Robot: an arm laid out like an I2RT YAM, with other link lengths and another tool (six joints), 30 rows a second.
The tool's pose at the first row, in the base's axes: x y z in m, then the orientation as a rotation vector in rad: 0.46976, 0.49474, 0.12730, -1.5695, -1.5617, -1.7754
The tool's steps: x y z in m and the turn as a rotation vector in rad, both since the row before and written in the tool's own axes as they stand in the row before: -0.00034, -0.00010, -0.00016, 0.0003, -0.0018, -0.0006; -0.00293, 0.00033, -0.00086, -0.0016, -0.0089, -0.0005; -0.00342, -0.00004, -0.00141, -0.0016, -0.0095, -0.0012; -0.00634, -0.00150, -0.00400, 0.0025, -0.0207, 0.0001; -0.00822, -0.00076, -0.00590, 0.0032, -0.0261, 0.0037; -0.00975, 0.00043, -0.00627, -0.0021, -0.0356, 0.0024; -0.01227, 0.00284, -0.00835, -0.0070, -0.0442, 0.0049; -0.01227, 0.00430, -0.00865, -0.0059, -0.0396, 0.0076; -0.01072, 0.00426, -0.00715, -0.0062, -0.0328, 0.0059; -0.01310, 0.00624, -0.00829, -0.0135, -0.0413, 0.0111; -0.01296, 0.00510, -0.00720, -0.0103, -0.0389, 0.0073; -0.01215, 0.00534, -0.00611, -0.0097, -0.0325, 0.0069
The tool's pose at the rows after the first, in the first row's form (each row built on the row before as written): 0.46972, 0.49450, 0.12699, -1.5711, -1.5633, -1.7745; 0.47058, 0.49246, 0.12486, -1.5816, -1.5668, -1.7718; 0.47102, 0.48987, 0.12225, -1.5924, -1.5713, -1.7691; 0.46997, 0.48440, 0.11701, -1.6147, -1.5820, -1.7554; 0.46904, 0.47620, 0.11111, -1.6445, -1.5915, -1.7359; 0.46916, 0.46646, 0.10481, -1.6867, -1.6032, -1.7170; 0.47051, 0.45280, 0.09849, -1.7421, -1.6124, -1.6964; 0.47232, 0.43815, 0.09339, -1.7932, -1.6167, -1.6752; 0.47411, 0.42532, 0.08934, -1.8359, -1.6196, -1.6586; 0.47693, 0.40942, 0.08505, -1.8943, -1.6152, -1.6416; 0.47888, 0.39464, 0.08021, -1.9466, -1.6154, -1.6232; 0.48105, 0.38082, 0.07599, -1.9912, -1.6136, -1.6081
